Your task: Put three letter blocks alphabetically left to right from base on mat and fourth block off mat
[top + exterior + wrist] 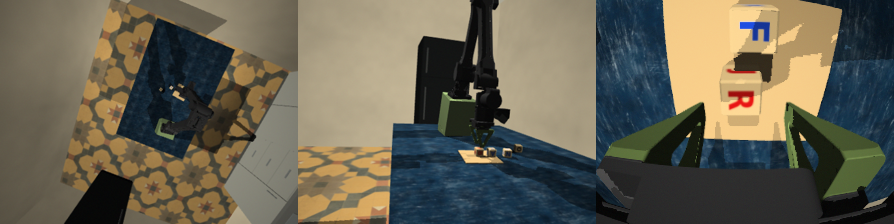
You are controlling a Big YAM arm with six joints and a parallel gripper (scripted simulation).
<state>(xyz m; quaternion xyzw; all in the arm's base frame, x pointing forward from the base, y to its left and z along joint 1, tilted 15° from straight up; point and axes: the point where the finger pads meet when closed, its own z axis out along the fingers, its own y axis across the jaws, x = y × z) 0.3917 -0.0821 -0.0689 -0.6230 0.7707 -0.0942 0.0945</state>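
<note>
Now: hand 50 mm above the tan mat.
</note>
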